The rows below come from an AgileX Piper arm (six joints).
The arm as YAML. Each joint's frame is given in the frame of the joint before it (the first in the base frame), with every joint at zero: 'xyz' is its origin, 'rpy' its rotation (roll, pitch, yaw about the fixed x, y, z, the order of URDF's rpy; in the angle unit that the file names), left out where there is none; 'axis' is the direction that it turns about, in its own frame. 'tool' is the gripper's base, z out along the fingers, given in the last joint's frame.
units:
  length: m
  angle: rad
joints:
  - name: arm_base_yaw
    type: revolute
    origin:
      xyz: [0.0, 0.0, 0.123]
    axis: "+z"
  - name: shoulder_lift
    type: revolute
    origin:
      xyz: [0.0, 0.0, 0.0]
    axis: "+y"
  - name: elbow
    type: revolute
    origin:
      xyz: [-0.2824, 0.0, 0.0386]
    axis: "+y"
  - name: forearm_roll
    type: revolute
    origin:
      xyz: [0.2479, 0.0, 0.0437]
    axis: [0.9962, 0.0, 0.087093]
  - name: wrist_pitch
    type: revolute
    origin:
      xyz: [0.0, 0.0, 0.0]
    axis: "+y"
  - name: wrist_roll
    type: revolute
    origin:
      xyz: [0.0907, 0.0, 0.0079]
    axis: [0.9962, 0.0, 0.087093]
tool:
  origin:
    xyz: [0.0, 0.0, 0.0]
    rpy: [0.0, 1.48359, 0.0]
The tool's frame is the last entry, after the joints.
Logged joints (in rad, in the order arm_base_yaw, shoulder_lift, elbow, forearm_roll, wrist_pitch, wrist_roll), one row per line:
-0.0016 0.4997 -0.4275 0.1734 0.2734 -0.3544
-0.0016 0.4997 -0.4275 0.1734 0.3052 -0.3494
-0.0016 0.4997 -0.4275 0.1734 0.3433 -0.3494
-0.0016 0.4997 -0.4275 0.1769 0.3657 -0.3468
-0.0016 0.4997 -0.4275 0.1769 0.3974 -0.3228
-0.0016 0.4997 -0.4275 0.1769 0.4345 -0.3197
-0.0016 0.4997 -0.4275 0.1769 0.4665 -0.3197
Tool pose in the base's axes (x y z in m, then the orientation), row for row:
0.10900 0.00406 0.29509 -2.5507 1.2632 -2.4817
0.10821 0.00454 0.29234 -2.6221 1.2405 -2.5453
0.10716 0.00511 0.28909 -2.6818 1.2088 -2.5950
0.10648 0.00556 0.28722 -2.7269 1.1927 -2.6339
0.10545 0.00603 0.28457 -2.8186 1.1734 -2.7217
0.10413 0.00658 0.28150 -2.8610 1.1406 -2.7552
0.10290 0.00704 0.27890 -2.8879 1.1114 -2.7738
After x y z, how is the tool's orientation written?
As angles about the fixed x, y, z axes (roll, pitch, yaw), in radians.
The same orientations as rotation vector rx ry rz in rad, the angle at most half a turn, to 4 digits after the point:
-0.2020 1.8147 -0.0907
-0.2049 1.8456 -0.0806
-0.2137 1.8823 -0.0728
-0.2142 1.9039 -0.0629
-0.1984 1.9367 -0.0402
-0.2036 1.9728 -0.0305
-0.2109 2.0034 -0.0238

